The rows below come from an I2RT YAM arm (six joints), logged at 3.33 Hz.
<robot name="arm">
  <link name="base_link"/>
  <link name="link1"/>
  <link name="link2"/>
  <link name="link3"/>
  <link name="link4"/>
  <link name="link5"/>
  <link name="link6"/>
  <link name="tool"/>
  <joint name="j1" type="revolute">
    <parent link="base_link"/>
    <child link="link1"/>
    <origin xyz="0 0 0.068" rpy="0 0 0"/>
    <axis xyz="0 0 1"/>
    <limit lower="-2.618" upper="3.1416"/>
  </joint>
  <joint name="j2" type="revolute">
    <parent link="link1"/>
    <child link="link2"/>
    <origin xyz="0.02 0.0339 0.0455" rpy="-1.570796 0 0"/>
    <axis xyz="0 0 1"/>
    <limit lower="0" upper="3.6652"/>
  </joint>
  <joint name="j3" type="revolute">
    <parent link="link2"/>
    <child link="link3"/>
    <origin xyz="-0.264 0 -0.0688" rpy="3.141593 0 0"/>
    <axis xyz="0 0 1"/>
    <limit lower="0" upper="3.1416"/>
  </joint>
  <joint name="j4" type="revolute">
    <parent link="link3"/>
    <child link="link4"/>
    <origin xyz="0.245 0.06 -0.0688" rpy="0 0 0"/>
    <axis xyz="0 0 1"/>
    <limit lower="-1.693" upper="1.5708"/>
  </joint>
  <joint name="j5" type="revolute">
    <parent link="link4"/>
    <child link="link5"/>
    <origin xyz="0.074 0.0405 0.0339" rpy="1.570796 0 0"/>
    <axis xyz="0 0 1"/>
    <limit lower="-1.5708" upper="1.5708"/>
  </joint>
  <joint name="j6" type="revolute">
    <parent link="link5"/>
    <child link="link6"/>
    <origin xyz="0.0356 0 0.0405" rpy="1.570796 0 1.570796"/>
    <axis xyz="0 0 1"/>
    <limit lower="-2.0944" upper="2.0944"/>
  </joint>
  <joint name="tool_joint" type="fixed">
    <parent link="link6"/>
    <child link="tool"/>
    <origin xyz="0 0 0" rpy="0 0 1.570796"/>
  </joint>
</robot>
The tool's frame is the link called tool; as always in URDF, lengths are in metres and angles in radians.
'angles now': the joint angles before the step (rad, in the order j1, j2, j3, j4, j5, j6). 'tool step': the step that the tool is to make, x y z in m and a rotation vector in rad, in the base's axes. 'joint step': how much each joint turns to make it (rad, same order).
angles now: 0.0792 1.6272 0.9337 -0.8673 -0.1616 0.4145
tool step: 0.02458 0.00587 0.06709 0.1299 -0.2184 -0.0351
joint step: 0.0007 -0.0816 0.1808 -0.0232 -0.1064 0.0511
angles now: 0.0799 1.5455 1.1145 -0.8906 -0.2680 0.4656
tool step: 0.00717 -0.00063 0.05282 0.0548 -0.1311 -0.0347
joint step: -0.0080 -0.0473 0.1446 -0.0454 -0.0339 0.0411
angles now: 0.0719 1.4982 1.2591 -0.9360 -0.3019 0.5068
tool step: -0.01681 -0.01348 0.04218 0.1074 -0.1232 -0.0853
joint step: -0.0534 -0.1129 0.0370 0.0046 -0.0759 0.0793
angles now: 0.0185 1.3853 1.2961 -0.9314 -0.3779 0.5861
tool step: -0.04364 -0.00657 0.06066 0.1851 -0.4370 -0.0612
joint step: -0.0404 -0.2769 -0.0954 0.3250 -0.1129 0.1626
